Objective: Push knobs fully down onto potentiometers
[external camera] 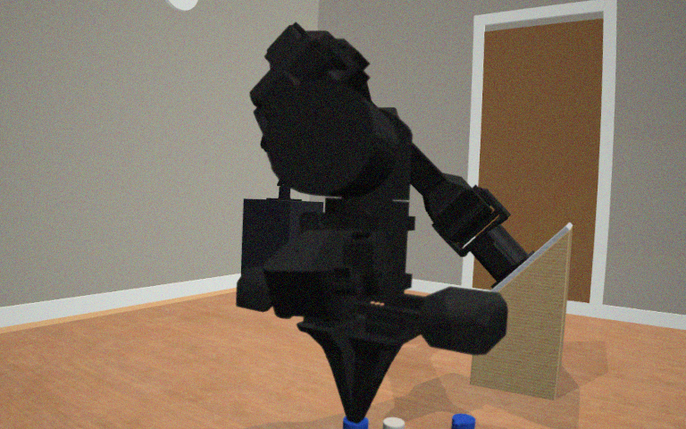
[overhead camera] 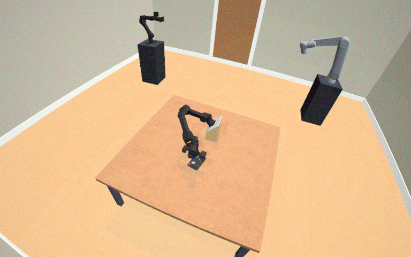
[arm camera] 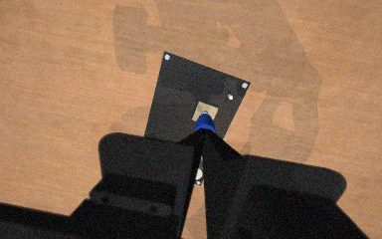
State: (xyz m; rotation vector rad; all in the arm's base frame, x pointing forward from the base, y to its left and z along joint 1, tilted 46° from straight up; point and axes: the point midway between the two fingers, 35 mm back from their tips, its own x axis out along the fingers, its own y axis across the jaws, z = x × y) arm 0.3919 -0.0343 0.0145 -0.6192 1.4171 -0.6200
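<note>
Right now the blue knob is 2 cm below my gripper tip.
</note>
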